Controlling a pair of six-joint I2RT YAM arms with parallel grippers.
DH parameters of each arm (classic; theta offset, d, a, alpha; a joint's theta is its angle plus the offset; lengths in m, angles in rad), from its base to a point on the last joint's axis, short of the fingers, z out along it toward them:
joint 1: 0 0.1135 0.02 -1.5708
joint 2: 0 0 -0.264 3.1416
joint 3: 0.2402 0 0.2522 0
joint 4: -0.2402 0 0.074 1.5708
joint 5: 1.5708 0 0 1.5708
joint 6: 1.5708 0.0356 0 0
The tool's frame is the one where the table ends.
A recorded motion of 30 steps. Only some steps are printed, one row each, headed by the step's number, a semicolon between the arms.
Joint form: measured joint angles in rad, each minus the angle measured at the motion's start. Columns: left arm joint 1, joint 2, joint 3, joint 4, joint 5, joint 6; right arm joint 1, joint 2, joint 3, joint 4, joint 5, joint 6.
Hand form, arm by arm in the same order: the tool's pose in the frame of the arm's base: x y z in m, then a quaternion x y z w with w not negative. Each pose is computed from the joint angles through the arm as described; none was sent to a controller.
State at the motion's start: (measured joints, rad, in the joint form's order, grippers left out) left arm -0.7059 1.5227 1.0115 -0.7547 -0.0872 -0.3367; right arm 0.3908 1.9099 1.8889 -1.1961 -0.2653 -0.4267
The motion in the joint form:
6: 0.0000 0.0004 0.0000 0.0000 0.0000 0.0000; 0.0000 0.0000 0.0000 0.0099 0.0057 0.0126
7: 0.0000 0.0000 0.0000 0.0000 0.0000 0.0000; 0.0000 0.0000 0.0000 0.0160 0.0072 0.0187
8: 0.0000 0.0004 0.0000 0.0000 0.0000 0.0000; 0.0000 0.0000 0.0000 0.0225 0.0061 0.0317
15: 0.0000 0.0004 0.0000 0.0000 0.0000 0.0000; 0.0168 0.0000 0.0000 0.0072 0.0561 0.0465
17: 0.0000 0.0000 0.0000 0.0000 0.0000 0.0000; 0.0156 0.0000 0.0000 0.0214 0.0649 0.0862
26: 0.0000 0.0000 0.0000 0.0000 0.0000 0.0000; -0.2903 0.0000 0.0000 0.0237 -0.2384 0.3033
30: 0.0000 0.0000 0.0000 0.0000 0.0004 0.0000; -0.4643 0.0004 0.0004 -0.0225 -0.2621 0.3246
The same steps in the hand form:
6: 0.2175 -0.1814 0.2052 0.17477 0.97193 -0.03810 0.15285; 0.3595 0.1580 0.3160 -0.40350 0.88817 0.12520 0.18075
7: 0.2175 -0.1813 0.2053 0.17475 0.97190 -0.03820 0.15302; 0.3601 0.1582 0.3162 -0.40085 0.88887 0.12492 0.18335
8: 0.2175 -0.1814 0.2052 0.17477 0.97193 -0.03810 0.15285; 0.3606 0.1584 0.3165 -0.39528 0.89065 0.12656 0.18569
15: 0.2175 -0.1814 0.2052 0.17477 0.97193 -0.03810 0.15285; 0.3573 0.1623 0.3155 -0.39279 0.89627 0.10515 0.17707
17: 0.2175 -0.1813 0.2053 0.17475 0.97190 -0.03820 0.15302; 0.3590 0.1622 0.3160 -0.37399 0.90336 0.10433 0.18218
26: 0.2175 -0.1813 0.2053 0.17475 0.97190 -0.03820 0.15302; 0.3890 0.0565 0.3195 -0.15272 0.94009 0.24267 0.18446
30: 0.2175 -0.1813 0.2053 0.17478 0.97190 -0.03837 0.15292; 0.3884 -0.0106 0.3182 -0.05657 0.95151 0.24214 0.18108

